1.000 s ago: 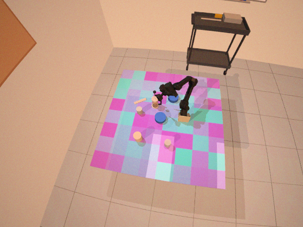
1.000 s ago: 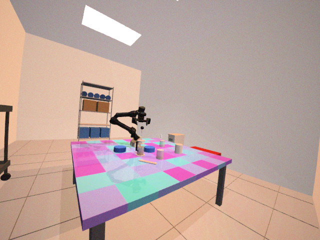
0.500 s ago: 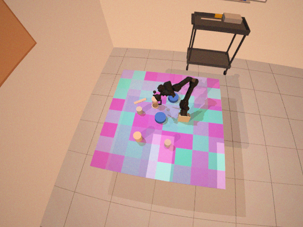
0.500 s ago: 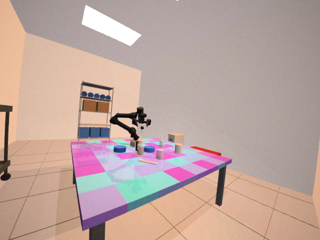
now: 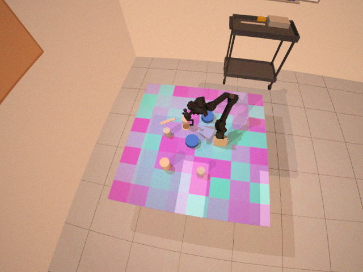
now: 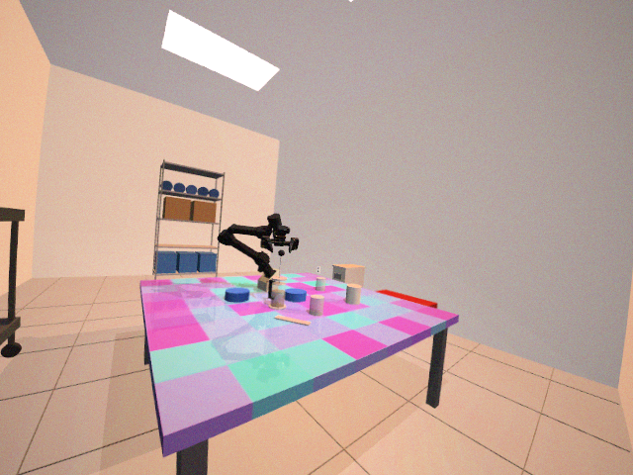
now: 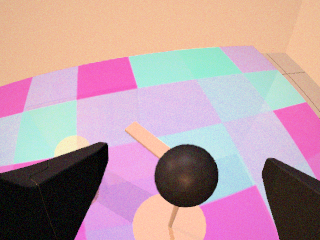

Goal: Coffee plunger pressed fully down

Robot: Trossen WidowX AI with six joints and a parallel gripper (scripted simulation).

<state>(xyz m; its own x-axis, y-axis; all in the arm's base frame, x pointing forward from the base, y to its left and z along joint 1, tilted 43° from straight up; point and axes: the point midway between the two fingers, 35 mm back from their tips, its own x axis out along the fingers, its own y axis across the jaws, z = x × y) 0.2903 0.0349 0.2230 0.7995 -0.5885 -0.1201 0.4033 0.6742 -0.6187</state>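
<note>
My gripper tip is now 130 mm above the coffee press and 20 mm past it.
</note>
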